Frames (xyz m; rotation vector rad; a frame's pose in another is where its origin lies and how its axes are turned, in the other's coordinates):
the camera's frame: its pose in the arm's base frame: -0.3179 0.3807 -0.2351 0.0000 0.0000 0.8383
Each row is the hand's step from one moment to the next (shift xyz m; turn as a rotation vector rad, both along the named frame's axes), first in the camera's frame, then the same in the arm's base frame.
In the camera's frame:
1: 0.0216 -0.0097 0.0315 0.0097 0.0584 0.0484
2: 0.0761 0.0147 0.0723 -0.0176 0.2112 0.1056
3: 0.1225 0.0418 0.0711 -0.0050 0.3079 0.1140
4: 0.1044 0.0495 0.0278 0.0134 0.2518 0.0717
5: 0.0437 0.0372 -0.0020 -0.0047 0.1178 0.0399
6: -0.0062 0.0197 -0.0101 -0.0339 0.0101 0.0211
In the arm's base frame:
1: 0.0217 0.0096 0.0315 -0.0369 0.0463 0.0484
2: 0.0400 0.0664 0.0723 -0.1688 0.1281 0.1056
3: 0.0508 0.1190 0.0711 -0.2323 0.2022 0.1140
4: 0.0330 0.1107 0.0278 -0.1783 0.1783 0.0717
5: 0.0016 0.0574 -0.0020 -0.0907 0.0753 0.0399
6: -0.0188 0.0086 -0.0101 -0.0302 -0.0185 0.0211

